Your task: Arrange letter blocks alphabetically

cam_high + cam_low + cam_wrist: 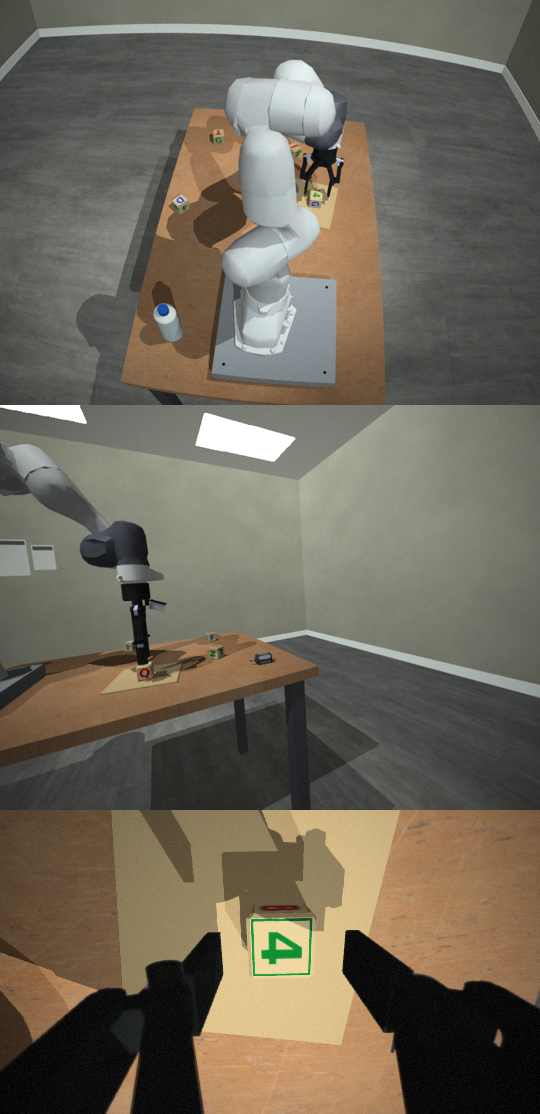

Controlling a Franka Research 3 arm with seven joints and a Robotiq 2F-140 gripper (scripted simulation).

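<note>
The block is 6 cm below my hand. The rest, counted from my hand: tan mat (9 cm below, 3 cm to the left); small dark object (36 cm ahead, 7 cm to the right, 7 cm below).
</note>
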